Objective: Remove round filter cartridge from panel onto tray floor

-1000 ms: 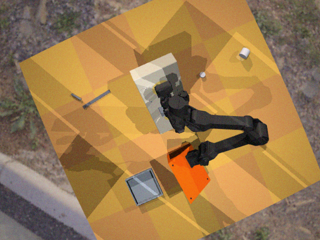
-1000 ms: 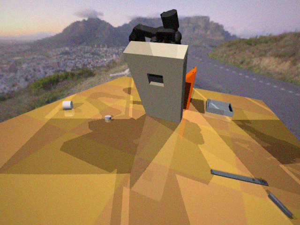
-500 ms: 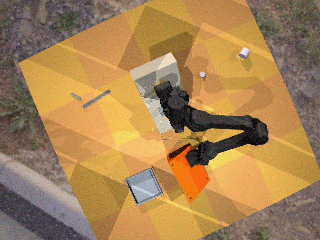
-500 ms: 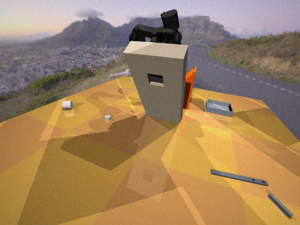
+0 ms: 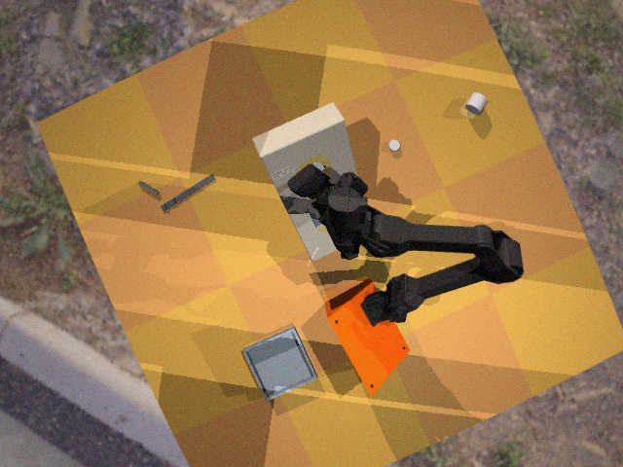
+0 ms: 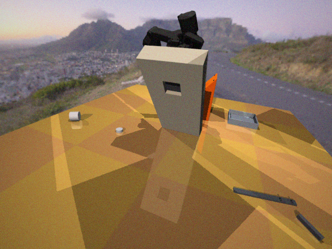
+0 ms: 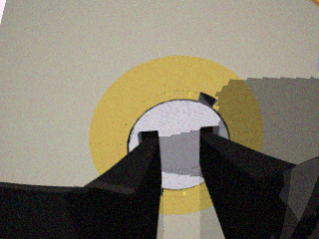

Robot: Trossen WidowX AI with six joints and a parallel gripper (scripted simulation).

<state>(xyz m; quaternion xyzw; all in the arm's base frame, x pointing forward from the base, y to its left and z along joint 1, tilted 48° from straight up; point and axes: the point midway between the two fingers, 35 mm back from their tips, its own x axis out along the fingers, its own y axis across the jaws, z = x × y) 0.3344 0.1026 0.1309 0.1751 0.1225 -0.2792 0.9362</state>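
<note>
Right now the round filter cartridge is 10 mm below my gripper tip and 10 mm ahead of it. The rest, counted from my gripper tip: small grey stub: 260 mm below, 240 mm to the right, 20 mm behind; light grey tray: 390 mm behind, 320 mm to the left, 260 mm below; beige service panel: 80 mm below, 40 mm behind.
</note>
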